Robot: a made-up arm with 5 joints.
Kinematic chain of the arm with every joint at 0, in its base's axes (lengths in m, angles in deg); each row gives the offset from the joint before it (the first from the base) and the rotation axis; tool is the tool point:
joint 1: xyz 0 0 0.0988 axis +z
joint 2: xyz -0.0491 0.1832 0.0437 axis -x
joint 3: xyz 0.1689 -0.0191 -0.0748 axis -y
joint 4: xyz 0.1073 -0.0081 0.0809 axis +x
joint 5: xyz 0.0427 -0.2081 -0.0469 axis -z
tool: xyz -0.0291 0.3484 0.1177
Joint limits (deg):
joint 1: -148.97..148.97
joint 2: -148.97..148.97
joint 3: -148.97..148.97
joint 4: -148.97..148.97
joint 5: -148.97..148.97
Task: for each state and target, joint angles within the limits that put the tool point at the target. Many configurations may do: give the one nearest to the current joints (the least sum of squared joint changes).
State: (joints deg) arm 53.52 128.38 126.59 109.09 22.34
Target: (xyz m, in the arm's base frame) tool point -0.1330 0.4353 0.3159
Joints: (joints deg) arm 20.87 79.33 88.22 119.98 43.81
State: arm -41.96 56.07 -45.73 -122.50 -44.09
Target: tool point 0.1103 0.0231 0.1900
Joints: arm -27.31 78.22 -52.62 -142.36 -20.57
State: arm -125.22 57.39 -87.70 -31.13 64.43
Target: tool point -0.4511 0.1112 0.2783
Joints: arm -134.13 92.02 -99.08 -22.59 80.98
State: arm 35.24 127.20 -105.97 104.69 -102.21
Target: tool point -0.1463 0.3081 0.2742
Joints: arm 22.67 96.99 -97.64 78.35 -94.44
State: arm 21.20 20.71 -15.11 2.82 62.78
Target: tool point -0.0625 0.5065 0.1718
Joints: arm 63.23 23.34 -1.87 -0.12 30.08
